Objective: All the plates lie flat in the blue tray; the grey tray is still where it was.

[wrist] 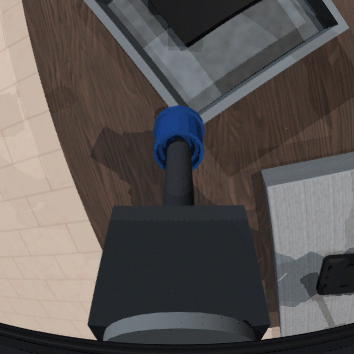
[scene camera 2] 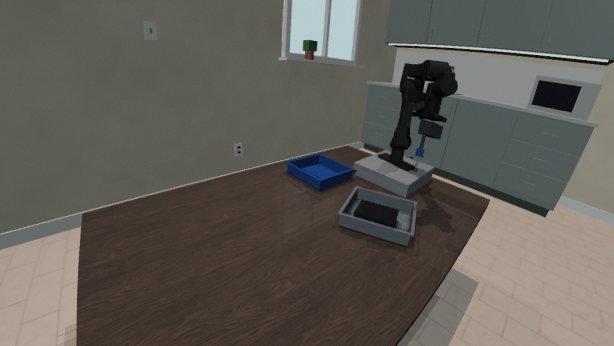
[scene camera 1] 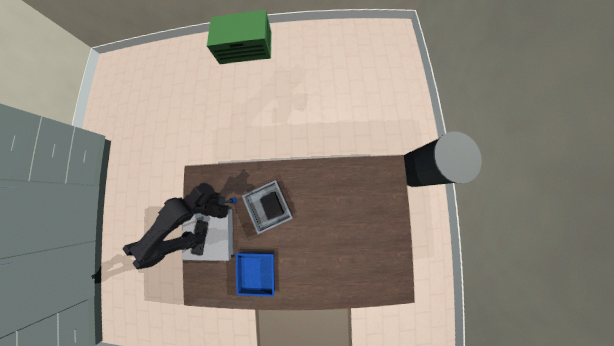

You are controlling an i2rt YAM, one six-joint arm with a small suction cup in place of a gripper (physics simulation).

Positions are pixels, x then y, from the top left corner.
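The blue tray is out of frame in the wrist view, though I do see it in scene camera 1 and scene camera 2. On that blue tray [scene camera 2: 319,171] and [scene camera 1: 253,275] are the same spot. Then there is the grey tray, which I see in scene camera 2 [405,224], in scene camera 1 and in the wrist view as well. For the grey tray [scene camera 1: 252,199] and [wrist: 201,87] are one and the same spot.
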